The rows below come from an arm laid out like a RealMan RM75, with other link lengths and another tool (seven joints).
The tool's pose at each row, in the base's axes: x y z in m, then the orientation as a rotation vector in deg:
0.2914 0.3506 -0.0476 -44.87 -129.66 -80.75
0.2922 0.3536 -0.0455 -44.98 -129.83 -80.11
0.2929 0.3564 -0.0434 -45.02 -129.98 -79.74
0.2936 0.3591 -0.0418 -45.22 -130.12 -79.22
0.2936 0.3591 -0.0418 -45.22 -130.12 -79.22
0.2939 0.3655 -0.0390 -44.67 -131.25 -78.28
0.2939 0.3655 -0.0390 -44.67 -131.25 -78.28
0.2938 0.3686 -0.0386 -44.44 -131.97 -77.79
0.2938 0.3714 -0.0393 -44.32 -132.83 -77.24
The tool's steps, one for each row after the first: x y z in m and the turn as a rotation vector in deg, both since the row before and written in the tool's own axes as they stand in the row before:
0.0014 0.0030 0.0018 0.45 -0.08 0.18
0.0014 0.0029 0.0016 0.27 -0.07 0.06
0.0011 0.0025 0.0017 0.34 -0.13 0.19
0.0000 0.0000 0.0000 0.00 0.00 0.00
0.0031 0.0044 0.0044 0.92 -0.36 -0.55
0.0000 0.0000 0.0000 0.00 0.00 0.00
0.0011 0.0014 0.0026 0.49 -0.32 -0.33
0.0004 0.0006 0.0028 0.52 -0.47 -0.34

